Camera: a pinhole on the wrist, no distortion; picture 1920 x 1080 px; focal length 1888.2 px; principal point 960.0 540.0 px. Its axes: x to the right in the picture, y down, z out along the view. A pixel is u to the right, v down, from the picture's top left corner.
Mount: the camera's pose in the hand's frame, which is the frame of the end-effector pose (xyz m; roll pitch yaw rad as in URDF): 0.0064 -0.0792 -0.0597 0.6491 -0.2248 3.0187
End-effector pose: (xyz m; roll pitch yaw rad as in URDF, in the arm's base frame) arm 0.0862 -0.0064 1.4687 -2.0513 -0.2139 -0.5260
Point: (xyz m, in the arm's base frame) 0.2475 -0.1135 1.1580
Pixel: outside the picture
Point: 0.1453 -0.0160 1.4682
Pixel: 683 337
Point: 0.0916 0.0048 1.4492
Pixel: 1634 90
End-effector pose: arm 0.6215 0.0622 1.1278 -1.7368 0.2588 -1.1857
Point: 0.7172 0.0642 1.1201
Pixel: 1113 982
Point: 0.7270 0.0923 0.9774
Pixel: 1129 206
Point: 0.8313 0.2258 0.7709
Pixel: 1381 180
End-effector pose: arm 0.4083 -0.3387 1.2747 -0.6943 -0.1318 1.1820
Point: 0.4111 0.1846 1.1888
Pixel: outside the picture
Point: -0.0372 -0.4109 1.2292
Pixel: outside the picture
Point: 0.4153 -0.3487 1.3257
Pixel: 1598 1017
